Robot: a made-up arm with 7 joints. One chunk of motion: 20 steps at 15 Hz.
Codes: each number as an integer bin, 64 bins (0 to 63) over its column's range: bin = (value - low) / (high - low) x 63, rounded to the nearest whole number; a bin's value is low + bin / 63 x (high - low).
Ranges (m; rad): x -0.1..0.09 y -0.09..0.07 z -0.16..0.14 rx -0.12..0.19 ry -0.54..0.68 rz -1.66..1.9
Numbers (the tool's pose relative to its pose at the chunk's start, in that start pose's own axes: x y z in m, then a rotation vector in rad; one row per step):
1: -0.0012 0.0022 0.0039 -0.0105 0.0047 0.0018
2: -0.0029 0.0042 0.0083 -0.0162 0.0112 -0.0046
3: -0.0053 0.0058 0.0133 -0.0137 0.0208 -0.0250
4: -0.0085 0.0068 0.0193 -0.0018 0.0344 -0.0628
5: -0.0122 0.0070 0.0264 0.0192 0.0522 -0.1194
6: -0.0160 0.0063 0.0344 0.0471 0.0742 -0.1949
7: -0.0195 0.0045 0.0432 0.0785 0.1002 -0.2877
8: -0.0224 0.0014 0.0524 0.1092 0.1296 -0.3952
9: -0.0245 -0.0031 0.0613 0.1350 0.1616 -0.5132
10: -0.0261 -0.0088 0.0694 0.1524 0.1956 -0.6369
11: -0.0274 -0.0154 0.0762 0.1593 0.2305 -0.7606
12: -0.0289 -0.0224 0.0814 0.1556 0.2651 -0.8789
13: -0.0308 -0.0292 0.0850 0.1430 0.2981 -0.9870
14: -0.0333 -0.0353 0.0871 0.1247 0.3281 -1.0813
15: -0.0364 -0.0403 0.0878 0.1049 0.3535 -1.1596
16: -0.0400 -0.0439 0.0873 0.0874 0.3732 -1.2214
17: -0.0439 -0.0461 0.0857 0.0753 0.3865 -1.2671
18: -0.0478 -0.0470 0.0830 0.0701 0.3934 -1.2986
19: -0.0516 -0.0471 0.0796 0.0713 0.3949 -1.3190
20: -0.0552 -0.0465 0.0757 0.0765 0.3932 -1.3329
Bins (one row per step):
1: 33 36 34 22 28 29
2: 32 37 35 21 28 29
3: 31 38 36 22 29 29
4: 30 38 38 24 30 28
5: 29 38 39 28 31 27
6: 28 38 41 34 32 26
7: 27 37 43 40 33 24
8: 26 36 45 47 35 22
9: 25 34 46 52 36 20
10: 25 32 48 55 38 18
11: 24 29 50 57 40 16
12: 24 27 51 56 42 14
13: 23 24 51 53 43 12
14: 22 22 52 50 45 10
15: 21 20 52 46 46 9
16: 20 18 52 42 47 8
17: 19 17 52 40 48 7
18: 17 17 51 39 48 6
19: 16 17 50 39 48 6
20: 15 17 49 40 48 6

